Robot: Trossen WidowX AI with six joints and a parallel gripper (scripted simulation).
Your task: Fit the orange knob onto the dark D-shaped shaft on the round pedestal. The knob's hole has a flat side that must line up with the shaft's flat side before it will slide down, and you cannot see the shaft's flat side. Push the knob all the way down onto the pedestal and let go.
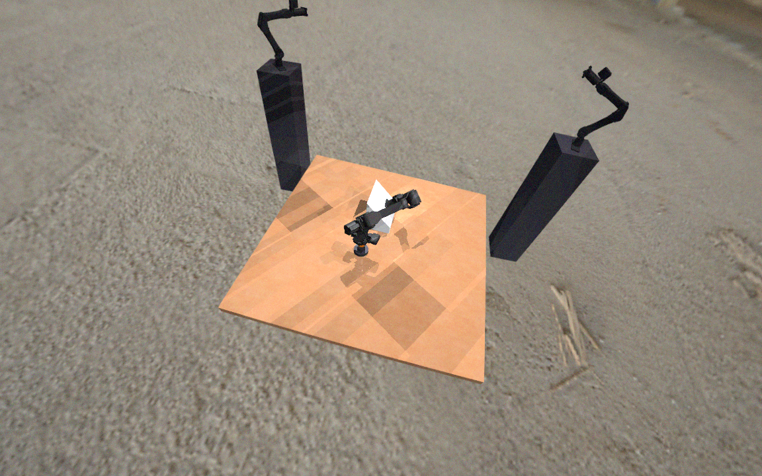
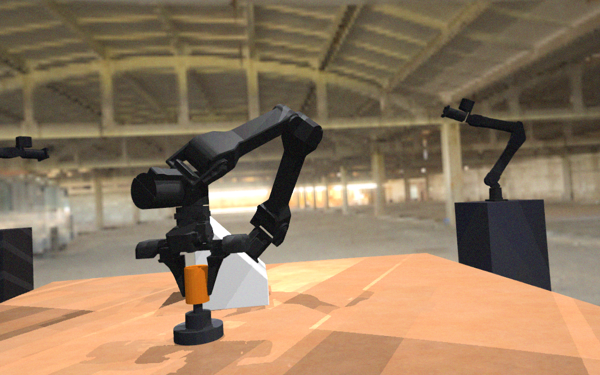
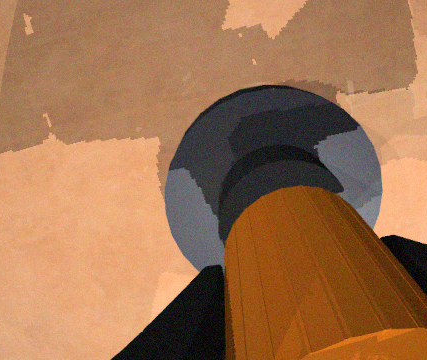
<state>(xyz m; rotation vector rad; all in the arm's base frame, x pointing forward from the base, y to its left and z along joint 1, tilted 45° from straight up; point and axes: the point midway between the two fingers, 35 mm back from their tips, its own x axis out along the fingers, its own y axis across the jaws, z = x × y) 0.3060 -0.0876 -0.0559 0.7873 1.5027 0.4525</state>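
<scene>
Now: the knob 2 cm above my gripper tip. From my gripper tip the other things lie so: pedestal (4 cm below).
</scene>
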